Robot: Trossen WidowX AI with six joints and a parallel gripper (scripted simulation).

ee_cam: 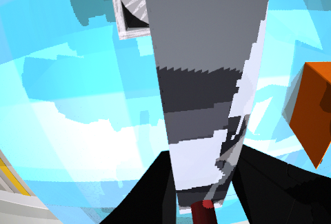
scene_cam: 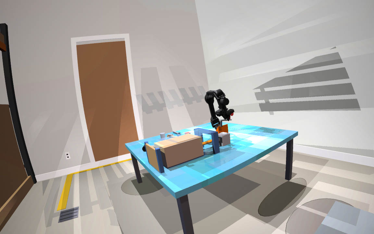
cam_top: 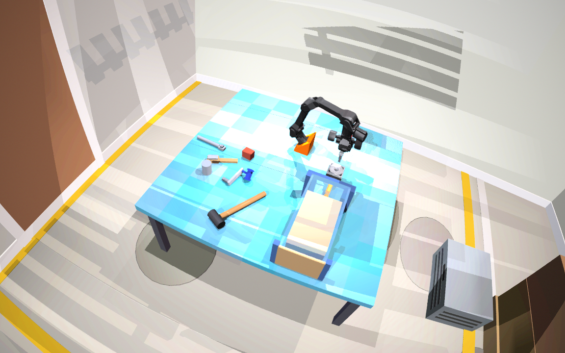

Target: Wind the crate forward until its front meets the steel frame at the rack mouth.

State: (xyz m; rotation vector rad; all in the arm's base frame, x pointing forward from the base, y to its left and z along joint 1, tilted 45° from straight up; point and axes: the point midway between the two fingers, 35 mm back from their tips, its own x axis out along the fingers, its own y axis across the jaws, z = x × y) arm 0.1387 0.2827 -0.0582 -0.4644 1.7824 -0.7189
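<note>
My gripper tip is now 20 mm below the winch handle and 10 mm short of it. The rest, counted from my gripper tip: clear-panelled cubby (480 mm ahead, 70 mm below, 20 mm to the right); red knob (40 mm above, 30 mm behind); grey winch (150 mm below, 60 mm ahead, 10 mm to the right).
</note>
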